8 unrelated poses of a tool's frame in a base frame.
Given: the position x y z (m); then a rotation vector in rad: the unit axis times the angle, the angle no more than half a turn.
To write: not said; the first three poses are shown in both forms.
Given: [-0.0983 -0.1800 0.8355 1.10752 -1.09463 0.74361]
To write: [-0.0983 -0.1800 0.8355], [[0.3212 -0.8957 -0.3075], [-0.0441 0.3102 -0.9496], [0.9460 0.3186 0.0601]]
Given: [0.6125 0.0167 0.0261 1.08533 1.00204 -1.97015]
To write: [0.6125 0.0167 0.0261], [[-0.4327 0.8215 -0.3714], [-0.1837 -0.4837 -0.8558], [-0.8826 -0.3021 0.3601]]
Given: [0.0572 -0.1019 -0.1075 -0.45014 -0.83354 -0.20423]
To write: [0.0572 -0.1019 -0.1075], [[0.6597 0.3471 -0.6666], [-0.0004 0.8871 0.4616], [0.7515 -0.3043 0.5853]]
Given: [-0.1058 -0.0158 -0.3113 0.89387 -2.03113 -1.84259]
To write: [-0.1058 -0.0158 -0.3113], [[-0.7782 -0.2668 -0.5686], [-0.5918 0.0083 0.8061], [-0.2103 0.9637 -0.1644]]
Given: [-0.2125 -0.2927 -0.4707 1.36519 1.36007 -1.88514]
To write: [-0.2125 -0.2927 -0.4707], [[-0.4144 0.7875 -0.4561], [0.1845 -0.4181 -0.8895], [-0.8912 -0.4528 0.0280]]
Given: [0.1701 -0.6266 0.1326 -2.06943 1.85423 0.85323]
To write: [0.1701 -0.6266 0.1326], [[0.0273 -0.9642 -0.2638], [-0.8275 -0.1698 0.5351], [-0.5607 0.2036 -0.8026]]
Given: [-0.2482 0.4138 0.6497 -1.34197 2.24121 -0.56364]
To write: [-0.2482 0.4138 0.6497], [[-0.4148 -0.7014 0.5796], [-0.8921 0.4388 -0.1076], [-0.1789 -0.5617 -0.8078]]
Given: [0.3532 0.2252 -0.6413 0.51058 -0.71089 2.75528]
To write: [0.3532 0.2252 -0.6413], [[-0.9073 -0.3219 0.2704], [0.1509 -0.8497 -0.5052], [0.3924 -0.4176 0.8195]]
